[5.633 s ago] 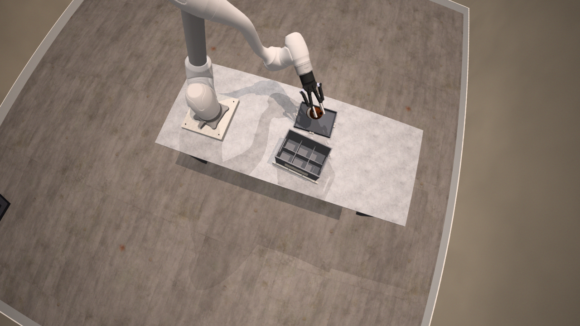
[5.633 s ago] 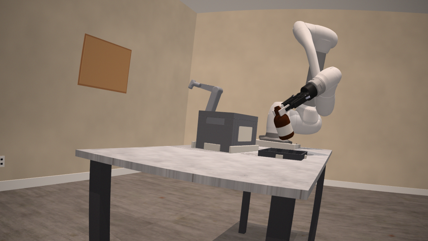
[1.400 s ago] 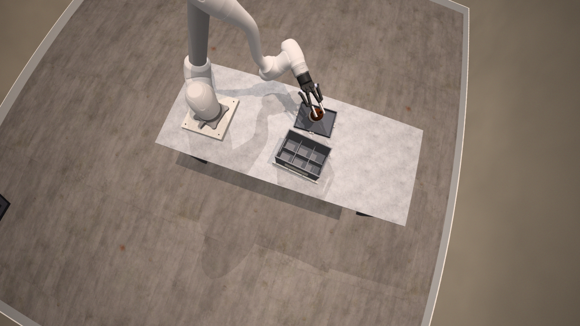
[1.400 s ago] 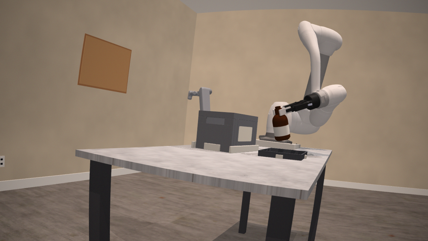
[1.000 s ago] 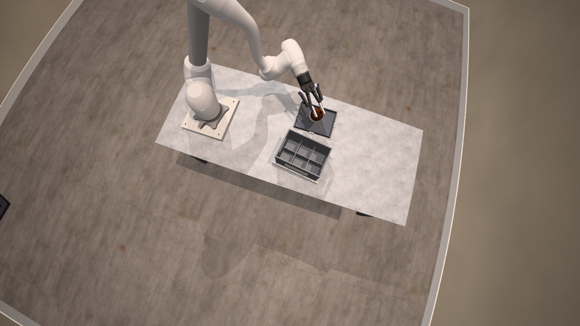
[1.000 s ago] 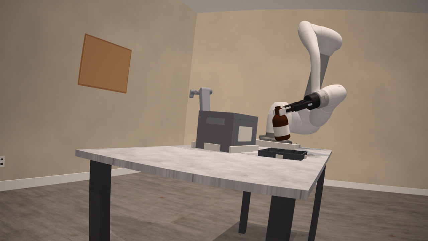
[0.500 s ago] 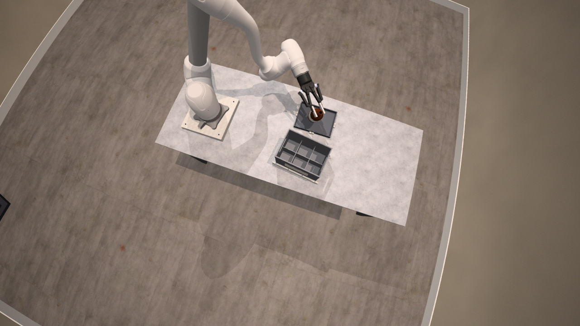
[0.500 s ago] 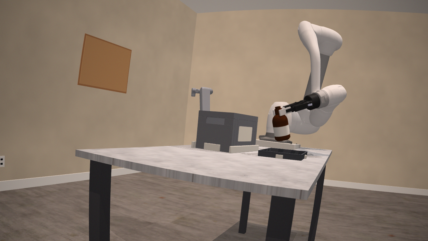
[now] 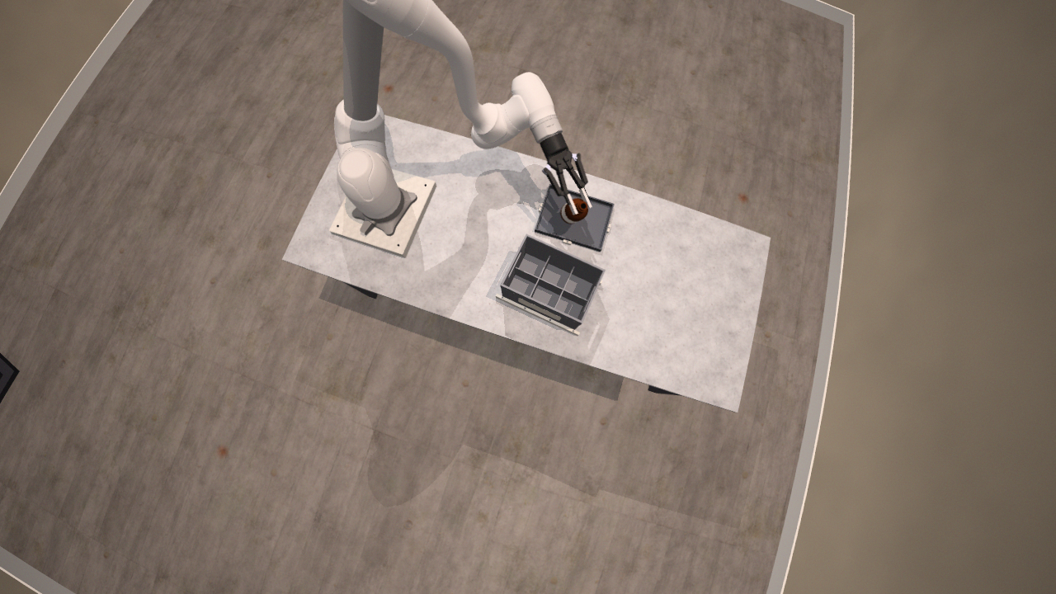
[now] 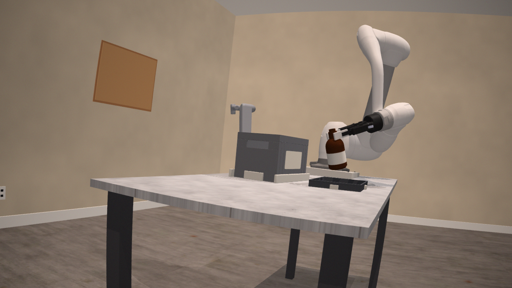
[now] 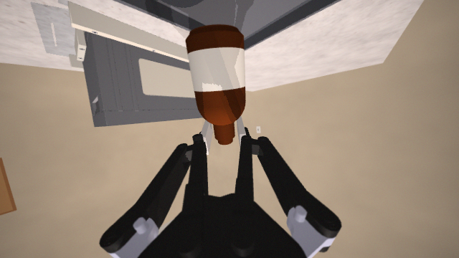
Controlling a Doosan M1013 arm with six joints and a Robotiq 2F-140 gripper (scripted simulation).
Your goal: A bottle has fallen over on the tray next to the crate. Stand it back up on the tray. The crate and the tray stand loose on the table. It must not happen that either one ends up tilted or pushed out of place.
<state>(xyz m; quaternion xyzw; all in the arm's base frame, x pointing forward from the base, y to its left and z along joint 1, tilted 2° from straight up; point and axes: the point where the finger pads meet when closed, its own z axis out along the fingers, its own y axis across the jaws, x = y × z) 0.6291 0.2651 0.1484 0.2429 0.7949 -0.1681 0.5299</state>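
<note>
The brown bottle is 5 cm below my hand. From my hand the other things lie so: grey crate (25 cm to the right, 12 cm below, 4 cm ahead); then dark tray (19 cm below, 3 cm to the left).
</note>
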